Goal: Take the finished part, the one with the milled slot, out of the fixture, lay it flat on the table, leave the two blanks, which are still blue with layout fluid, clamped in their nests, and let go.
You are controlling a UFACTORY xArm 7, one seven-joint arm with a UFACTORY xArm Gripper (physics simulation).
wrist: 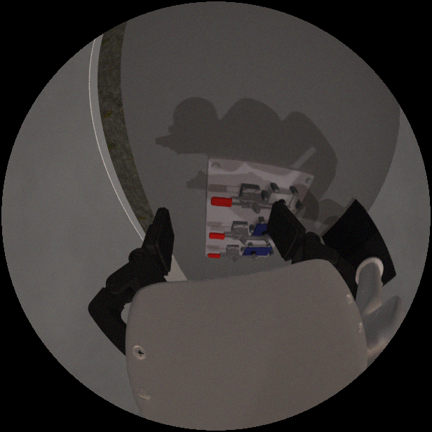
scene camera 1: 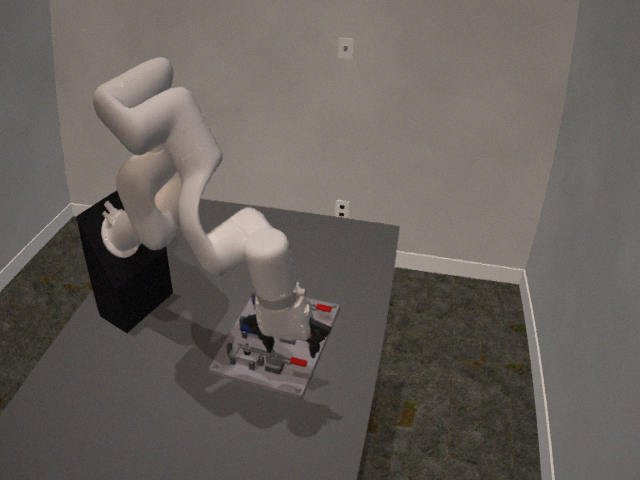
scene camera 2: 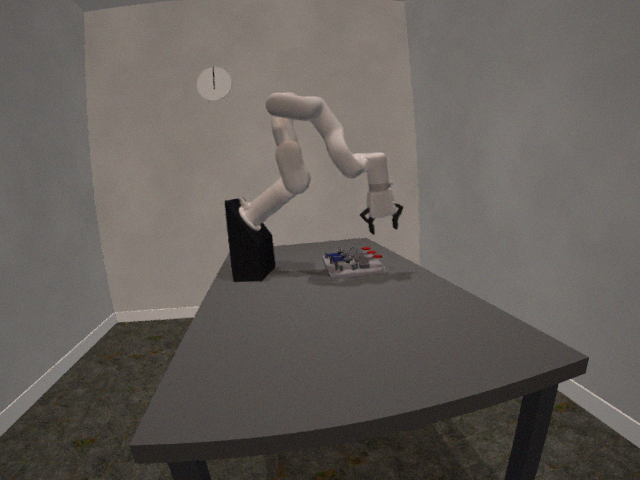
my gripper: wrist 222, 218; scene camera 1; scene camera 2
same spot on my gripper: (scene camera 2: 380, 204) = (scene camera 1: 274, 323)
